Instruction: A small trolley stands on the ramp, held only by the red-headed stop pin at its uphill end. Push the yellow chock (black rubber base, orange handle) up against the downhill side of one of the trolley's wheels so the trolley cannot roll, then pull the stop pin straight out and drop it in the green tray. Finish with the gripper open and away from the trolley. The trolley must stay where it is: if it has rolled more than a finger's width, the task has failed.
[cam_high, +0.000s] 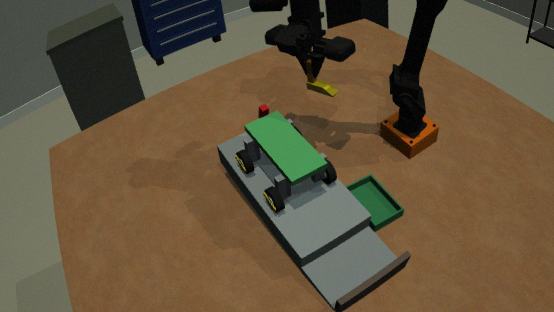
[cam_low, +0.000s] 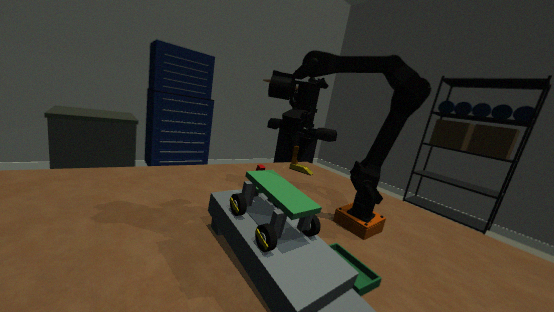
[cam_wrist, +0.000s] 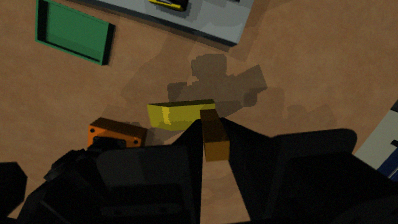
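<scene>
My gripper tip is 20 mm to the right of the yellow chock and 10 mm above it. Round my gripper tip: red-headed stop pin 130 mm ahead, 10 mm to the right, 40 mm below; then trolley 170 mm ahead, 100 mm to the left, 60 mm below; then grey ramp 170 mm ahead, 100 mm to the left, 130 mm below.
</scene>
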